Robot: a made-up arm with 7 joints. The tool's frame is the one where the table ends. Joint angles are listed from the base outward.
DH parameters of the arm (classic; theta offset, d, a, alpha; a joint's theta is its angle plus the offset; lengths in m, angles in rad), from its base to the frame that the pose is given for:
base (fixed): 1.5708 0 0.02 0
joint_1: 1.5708 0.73 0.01 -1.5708
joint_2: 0 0.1 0.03 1.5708
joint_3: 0 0.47 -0.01 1.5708
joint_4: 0 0.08 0.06 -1.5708
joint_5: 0 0.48 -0.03 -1.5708
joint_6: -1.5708 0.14 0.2 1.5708
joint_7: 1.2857 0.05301 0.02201 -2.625
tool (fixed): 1.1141 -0.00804 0 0
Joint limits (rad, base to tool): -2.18..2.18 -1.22..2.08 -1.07..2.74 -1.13..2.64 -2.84..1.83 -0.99..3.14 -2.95..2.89
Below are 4 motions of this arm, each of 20 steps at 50 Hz.
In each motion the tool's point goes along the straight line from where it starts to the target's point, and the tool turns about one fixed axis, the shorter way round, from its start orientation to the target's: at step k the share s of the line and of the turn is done. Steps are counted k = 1, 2, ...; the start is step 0. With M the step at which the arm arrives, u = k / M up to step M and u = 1 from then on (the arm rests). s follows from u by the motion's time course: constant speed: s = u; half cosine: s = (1 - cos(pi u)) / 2; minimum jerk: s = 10 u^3 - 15 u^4 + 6 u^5.
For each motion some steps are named. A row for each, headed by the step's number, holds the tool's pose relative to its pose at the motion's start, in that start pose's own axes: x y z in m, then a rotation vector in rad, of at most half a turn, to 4 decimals.
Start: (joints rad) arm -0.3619 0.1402 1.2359 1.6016 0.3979 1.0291 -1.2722
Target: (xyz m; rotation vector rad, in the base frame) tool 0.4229 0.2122 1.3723 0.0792 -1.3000 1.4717
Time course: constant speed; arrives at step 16
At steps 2, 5, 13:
2: -0.0085 -0.0068 0.0251 -0.0490 0.0579 -0.0041
5: -0.0212 -0.0170 0.0627 -0.1226 0.1447 -0.0101
13: -0.0551 -0.0443 0.1631 -0.3188 0.3763 -0.0263

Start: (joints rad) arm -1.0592 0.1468 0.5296 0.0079 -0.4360 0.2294 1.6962
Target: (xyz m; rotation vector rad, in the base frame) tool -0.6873 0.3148 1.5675 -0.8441 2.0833 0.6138
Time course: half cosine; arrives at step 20
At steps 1, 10, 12, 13, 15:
1: 0.0027 0.0002 0.0019 0.0037 -0.0012 -0.0034
10: 0.2155 0.0176 0.1552 0.3042 -0.0972 -0.2731
12: 0.2820 0.0231 0.2032 0.3982 -0.1272 -0.3575
13: 0.3133 0.0256 0.2257 0.4423 -0.1413 -0.3971
15: 0.3678 0.0301 0.2650 0.5193 -0.1659 -0.4662

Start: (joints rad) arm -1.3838 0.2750 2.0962 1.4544 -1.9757 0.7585 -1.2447
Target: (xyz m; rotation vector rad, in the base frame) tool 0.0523 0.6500 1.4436 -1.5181 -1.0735 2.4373
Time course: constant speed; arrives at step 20
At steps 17, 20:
17: -0.1597 0.1486 0.1341 -0.5364 -0.3989 -0.3960
20: -0.1878 0.1748 0.1577 -0.6311 -0.4692 -0.4659

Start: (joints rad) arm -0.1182 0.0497 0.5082 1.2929 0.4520 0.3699 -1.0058
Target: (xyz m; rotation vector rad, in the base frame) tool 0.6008 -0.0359 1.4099 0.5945 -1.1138 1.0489
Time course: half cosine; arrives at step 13
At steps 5, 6, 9, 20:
5: -0.0222 -0.0222 0.0522 -0.0652 0.0179 -0.0119
6: -0.0303 -0.0303 0.0711 -0.0889 0.0244 -0.0162
9: -0.0541 -0.0540 0.1268 -0.1585 0.0434 -0.0288
20: -0.0689 -0.0689 0.1618 -0.2022 0.0554 -0.0368

